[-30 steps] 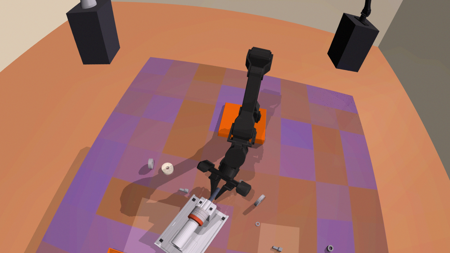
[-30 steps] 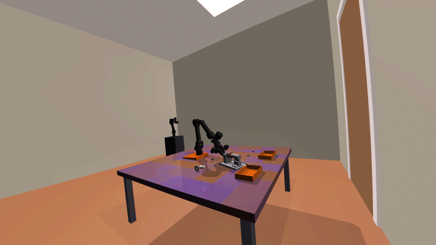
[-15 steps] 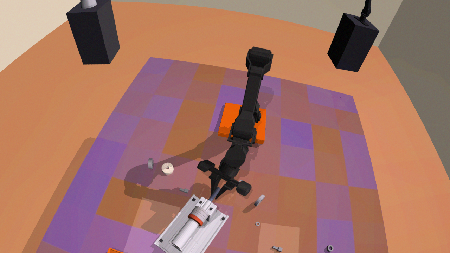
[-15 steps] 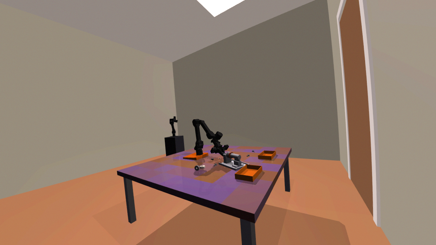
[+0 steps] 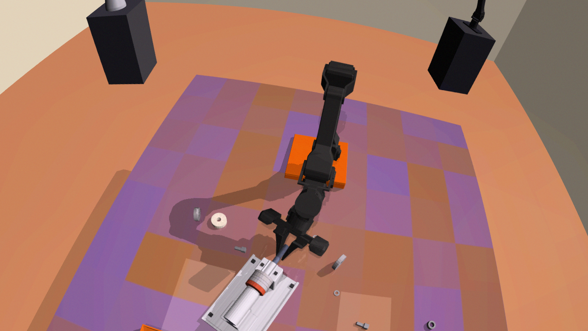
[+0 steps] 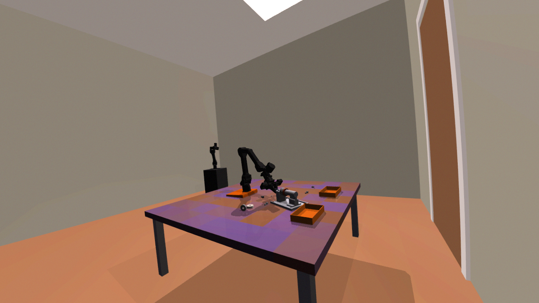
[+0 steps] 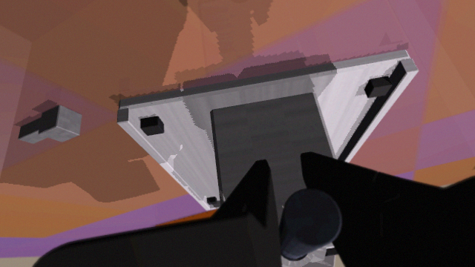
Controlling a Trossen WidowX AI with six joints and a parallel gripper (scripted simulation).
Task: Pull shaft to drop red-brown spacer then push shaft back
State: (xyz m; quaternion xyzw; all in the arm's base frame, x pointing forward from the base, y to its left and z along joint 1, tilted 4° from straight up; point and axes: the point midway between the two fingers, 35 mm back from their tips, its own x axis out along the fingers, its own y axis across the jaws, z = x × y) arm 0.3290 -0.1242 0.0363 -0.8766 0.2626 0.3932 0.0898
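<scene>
My gripper tip is now 50 mm short of the blue-grey shaft, 30 mm to the left of it and 20 mm below it. Round my gripper tip: red-brown spacer 90 mm ahead, 60 mm to the right, 20 mm above.
</scene>
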